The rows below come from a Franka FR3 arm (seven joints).
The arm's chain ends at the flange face. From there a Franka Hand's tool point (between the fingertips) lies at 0.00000 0.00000 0.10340 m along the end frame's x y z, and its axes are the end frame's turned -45 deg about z.
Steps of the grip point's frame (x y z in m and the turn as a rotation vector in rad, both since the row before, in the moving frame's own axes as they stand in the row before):
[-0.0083, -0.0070, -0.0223, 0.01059, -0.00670, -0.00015]
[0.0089, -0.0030, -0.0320, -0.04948, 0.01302, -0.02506]
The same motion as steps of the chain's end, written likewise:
[-0.0096, 0.0012, -0.0223, 0.00275, -0.01223, -0.00015]
[-0.0004, -0.0110, -0.0319, -0.02578, 0.04419, -0.02506]

